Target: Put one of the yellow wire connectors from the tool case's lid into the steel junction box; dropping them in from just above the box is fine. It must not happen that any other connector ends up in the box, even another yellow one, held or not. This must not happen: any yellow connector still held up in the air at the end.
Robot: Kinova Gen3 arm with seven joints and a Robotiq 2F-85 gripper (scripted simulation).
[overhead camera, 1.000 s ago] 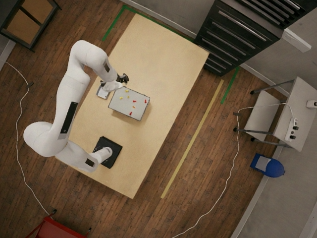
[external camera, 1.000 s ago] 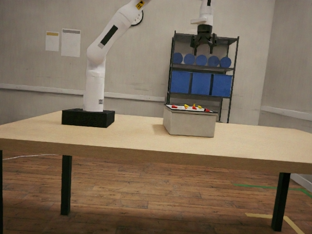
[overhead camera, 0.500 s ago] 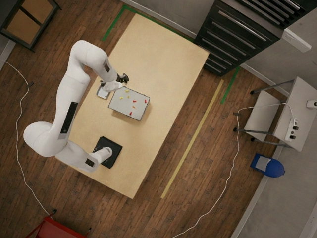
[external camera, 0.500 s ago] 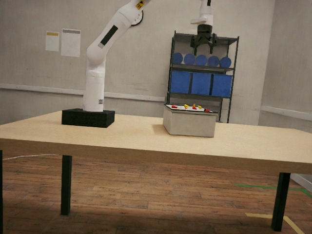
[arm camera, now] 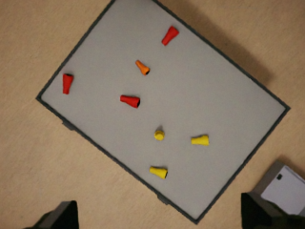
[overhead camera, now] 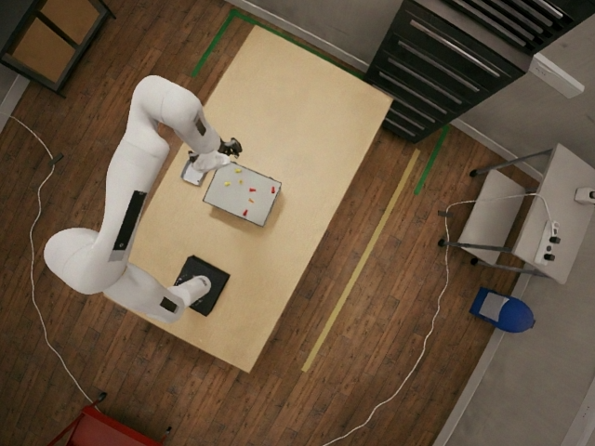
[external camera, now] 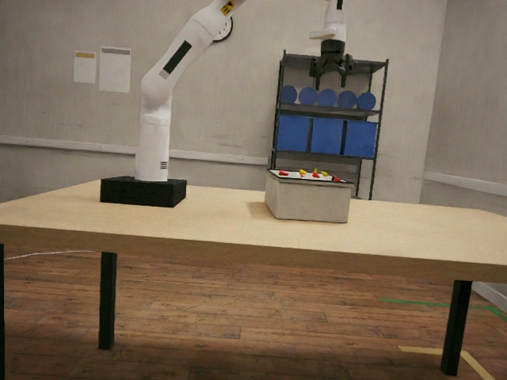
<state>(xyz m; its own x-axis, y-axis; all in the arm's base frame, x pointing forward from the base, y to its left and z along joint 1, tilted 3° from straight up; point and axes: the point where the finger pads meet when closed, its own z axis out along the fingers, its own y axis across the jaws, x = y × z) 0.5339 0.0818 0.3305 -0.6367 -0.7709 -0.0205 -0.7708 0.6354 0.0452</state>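
Right now my hand is 320 mm above the grey tool case, 50 mm past it and 30 mm to the left of it. Also, from my hand: orange connector 280 mm below, 90 mm to the right, 60 mm behind.
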